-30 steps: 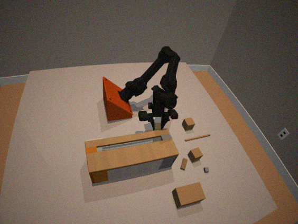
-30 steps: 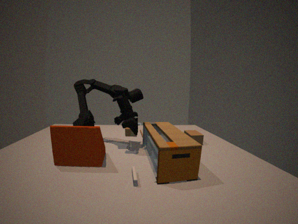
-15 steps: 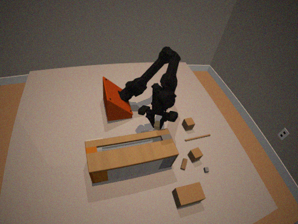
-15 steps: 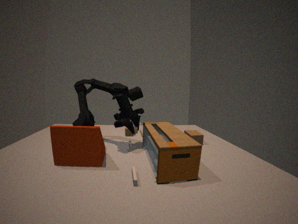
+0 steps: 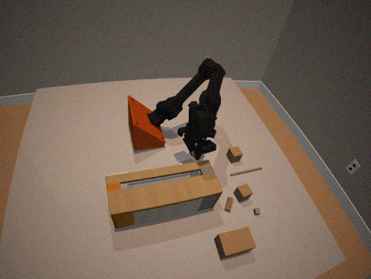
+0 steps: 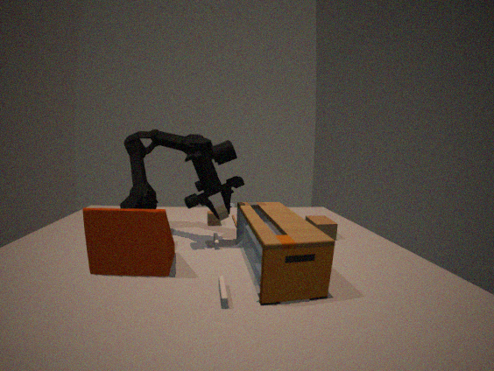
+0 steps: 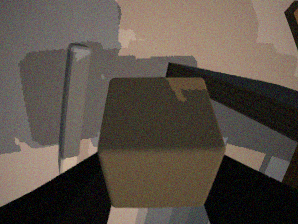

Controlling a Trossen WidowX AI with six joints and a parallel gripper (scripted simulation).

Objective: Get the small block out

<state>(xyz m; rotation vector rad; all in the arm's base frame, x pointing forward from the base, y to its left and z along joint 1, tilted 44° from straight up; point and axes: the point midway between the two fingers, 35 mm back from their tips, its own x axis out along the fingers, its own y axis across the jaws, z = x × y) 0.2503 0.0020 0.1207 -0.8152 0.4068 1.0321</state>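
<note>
Right now my gripper tip is 1 cm to the right of the tan cube and 1 cm below it. From my gripper tip the other things lie so: thin stick: 9 cm ahead, 24 cm to the left, 9 cm below; grey cube: 28 cm ahead, 17 cm to the left, 8 cm below; tan block: 36 cm ahead, 6 cm below.
</note>
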